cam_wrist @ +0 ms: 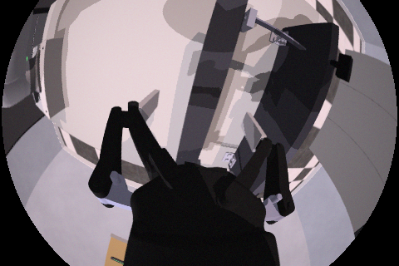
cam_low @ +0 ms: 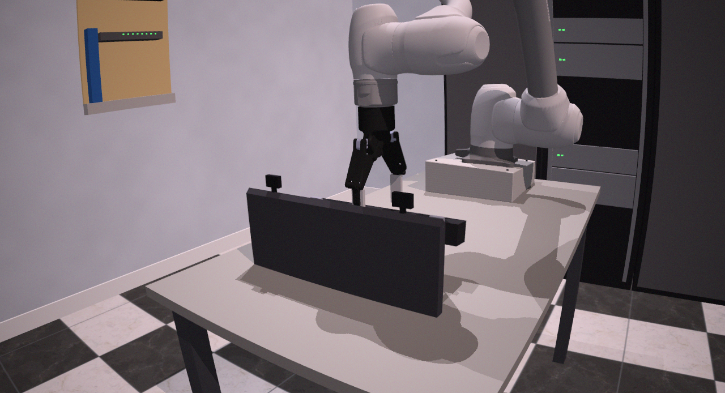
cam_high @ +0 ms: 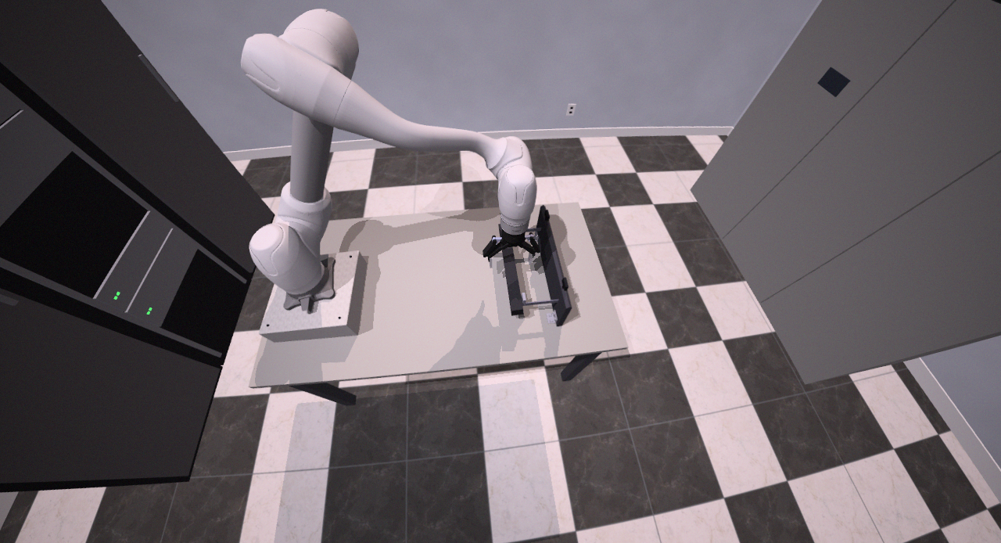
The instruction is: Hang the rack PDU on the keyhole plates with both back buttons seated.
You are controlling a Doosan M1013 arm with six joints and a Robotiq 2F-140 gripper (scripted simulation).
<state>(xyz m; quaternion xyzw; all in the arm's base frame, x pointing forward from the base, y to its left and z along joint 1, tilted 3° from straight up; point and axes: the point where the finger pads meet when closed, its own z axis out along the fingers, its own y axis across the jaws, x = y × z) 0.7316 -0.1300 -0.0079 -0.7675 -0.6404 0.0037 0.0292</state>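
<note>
My hand is 2 cm short of the rack PDU and 3 cm above it. From my hand the other things lie so: dark upright panel: 16 cm ahead, 3 cm to the right, 4 cm below.
</note>
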